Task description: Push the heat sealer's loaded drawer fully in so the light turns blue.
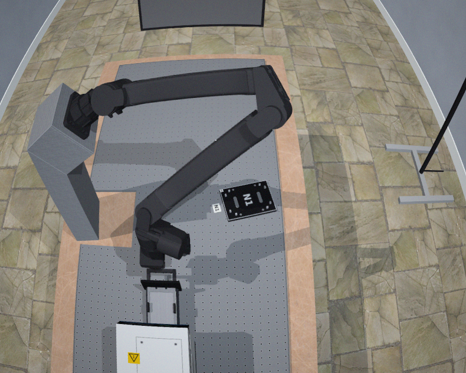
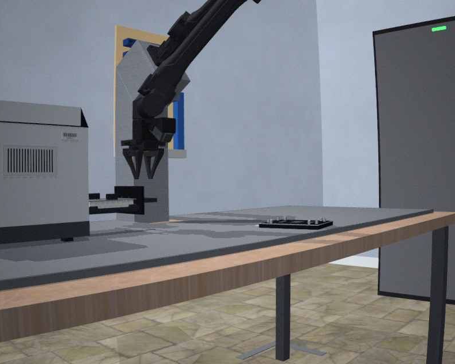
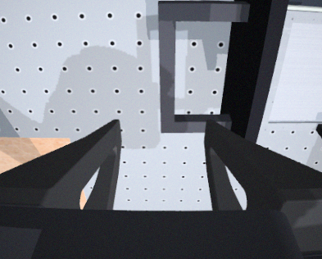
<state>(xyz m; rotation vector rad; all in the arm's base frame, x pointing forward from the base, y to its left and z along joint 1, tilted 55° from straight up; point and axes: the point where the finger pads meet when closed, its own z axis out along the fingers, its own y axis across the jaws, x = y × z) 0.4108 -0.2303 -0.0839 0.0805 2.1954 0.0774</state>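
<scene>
Now: hand 120 mm to the left of the sealer drawer and 70 mm above it. From my hand the other things lie so: white tag: 250 mm to the left, 190 mm ahead, 140 mm below.
</scene>
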